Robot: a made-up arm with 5 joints. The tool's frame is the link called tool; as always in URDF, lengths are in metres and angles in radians.
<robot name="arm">
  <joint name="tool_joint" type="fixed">
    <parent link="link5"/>
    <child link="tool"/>
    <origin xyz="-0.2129 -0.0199 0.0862" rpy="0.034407 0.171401 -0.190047"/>
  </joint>
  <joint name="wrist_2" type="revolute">
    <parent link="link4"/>
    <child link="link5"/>
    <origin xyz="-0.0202 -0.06 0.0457"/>
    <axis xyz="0 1 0"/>
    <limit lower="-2.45" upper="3.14" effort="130" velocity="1.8"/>
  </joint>
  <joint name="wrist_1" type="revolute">
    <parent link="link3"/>
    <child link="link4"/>
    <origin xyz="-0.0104 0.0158 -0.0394"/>
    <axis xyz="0 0 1"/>
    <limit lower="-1.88" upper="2.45" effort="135" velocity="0.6"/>
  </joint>
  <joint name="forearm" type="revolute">
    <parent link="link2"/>
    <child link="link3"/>
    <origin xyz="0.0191 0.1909 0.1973"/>
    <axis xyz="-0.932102 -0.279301 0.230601"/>
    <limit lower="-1.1" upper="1.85" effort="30" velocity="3"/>
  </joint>
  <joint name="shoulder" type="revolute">
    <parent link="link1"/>
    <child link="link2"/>
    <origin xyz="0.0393 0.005 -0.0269"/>
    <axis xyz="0 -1 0"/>
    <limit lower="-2.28" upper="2.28" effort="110" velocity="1.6"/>
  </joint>
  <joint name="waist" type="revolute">
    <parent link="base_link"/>
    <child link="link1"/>
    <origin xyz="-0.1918 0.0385 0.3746"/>
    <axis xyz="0 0 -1"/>
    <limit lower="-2.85" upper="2" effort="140" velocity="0.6"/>
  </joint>
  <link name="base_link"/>
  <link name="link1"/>
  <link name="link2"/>
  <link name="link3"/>
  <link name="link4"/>
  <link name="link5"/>
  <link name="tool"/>
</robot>
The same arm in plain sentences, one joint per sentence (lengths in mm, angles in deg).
The arm has five revolute joints in a row. What follows holds with every joint at zero, and every direction is one of the base frame's.
Joint 1 is mounted 191.8 mm along -x and 38.5 mm along +y and 374.6 mm along +z from the base frame's origin and turns about -z, from -163.29 to 114.59 deg.
Joint 2 is mounted 39.3 mm along +x and 5.0 mm along +y and 26.9 mm along -z from joint 1 and turns about -y, from -130.63 to 130.63 deg.
Joint 3 is mounted 19.1 mm along +x and 190.9 mm along +y and 197.3 mm along +z from joint 2 and turns about the direction (-0.932102, -0.279301, 0.230601), from -63.03 to 106.00 deg.
Joint 4 is mounted 10.4 mm along -x and 15.8 mm along +y and 39.4 mm along -z from joint 3 and turns about +z, from -107.72 to 140.37 deg.
Joint 5 is mounted 20.2 mm along -x and 60.0 mm along -y and 45.7 mm along +z from joint 4 and turns about +y, from -140.37 to 179.91 deg.
The tool frame, which is the frame that the pose is given for, is mounted 212.9 mm along -x and 19.9 mm along -y and 86.2 mm along +z from joint 5; its axes are the base frame's turned by roll 1.97, pitch 9.82 and yaw -10.89 deg (as in URDF: about the fixed x, then y, then z).

